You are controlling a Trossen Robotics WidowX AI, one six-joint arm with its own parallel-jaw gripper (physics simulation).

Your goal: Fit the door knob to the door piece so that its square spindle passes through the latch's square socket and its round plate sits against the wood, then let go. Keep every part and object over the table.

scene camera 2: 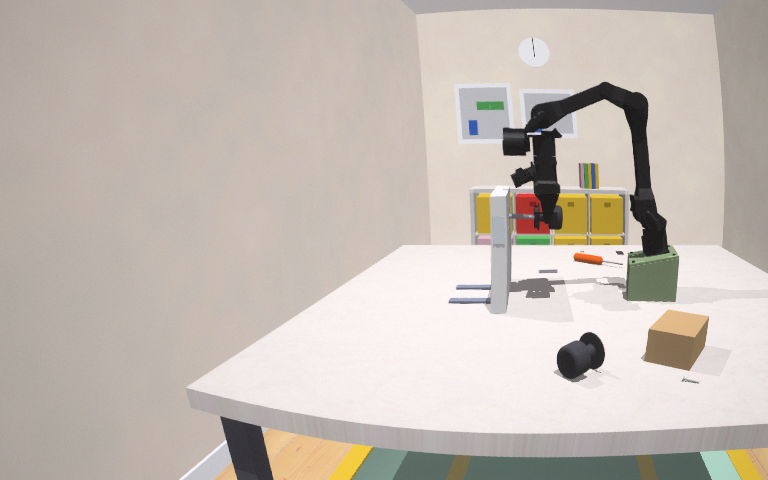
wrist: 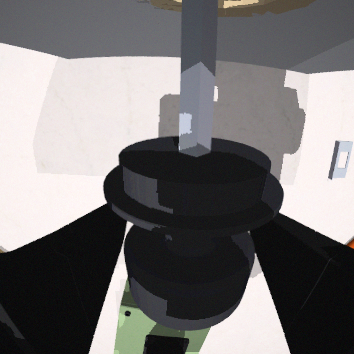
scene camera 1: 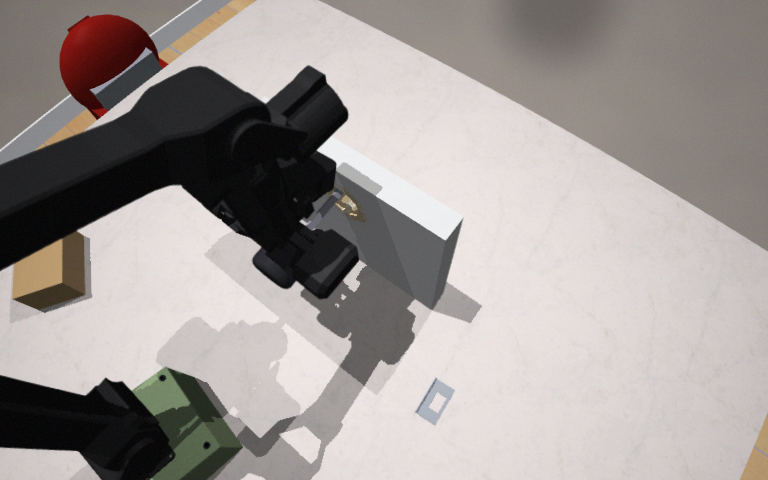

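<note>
The grey-white door piece stands upright. Its brass latch ring faces the arm and is cut off at the top of the wrist view. My gripper is shut on the black door knob, a short way out from that face. The knob's round plate is apart from the wood. Its square spindle points at the door piece, roughly level, and reaches the latch area. Whether its tip is in the socket I cannot tell.
Another black knob lies on the table near a tan block. A small plate with a square hole lies beyond the door piece's end. Feet stick out behind it. An orange screwdriver lies near the green base.
</note>
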